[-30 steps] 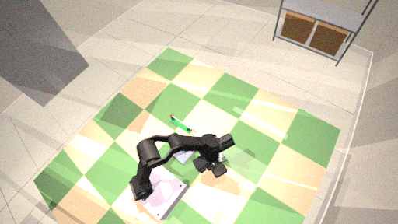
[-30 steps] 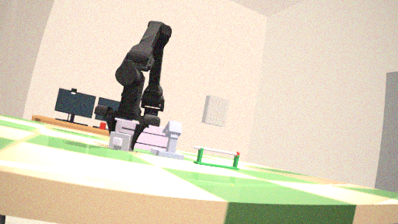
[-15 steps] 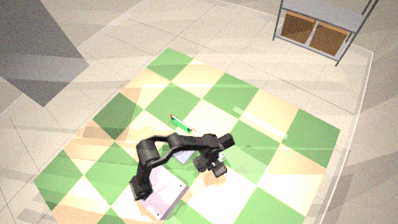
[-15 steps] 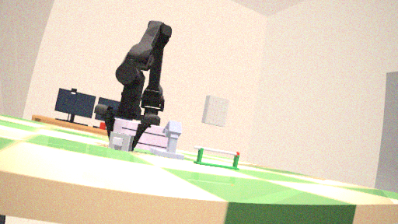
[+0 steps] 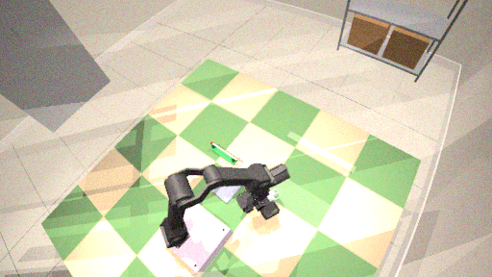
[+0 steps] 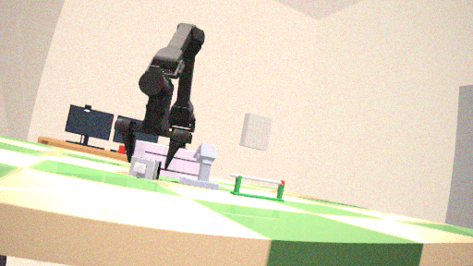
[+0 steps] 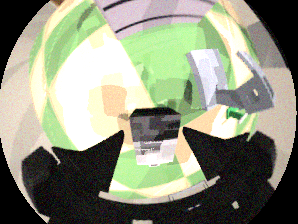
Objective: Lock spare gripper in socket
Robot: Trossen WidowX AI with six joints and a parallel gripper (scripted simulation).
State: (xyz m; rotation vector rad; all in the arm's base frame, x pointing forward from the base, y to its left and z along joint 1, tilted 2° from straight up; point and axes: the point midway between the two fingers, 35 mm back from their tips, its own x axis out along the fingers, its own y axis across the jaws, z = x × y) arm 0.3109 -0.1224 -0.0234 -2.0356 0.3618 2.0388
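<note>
My gripper tip is now 2 cm short of the spare gripper and 1 cm to the left of it. Also, from my gripper tip: socket: 3 cm behind, 15 cm to the left, 3 cm above.
</note>
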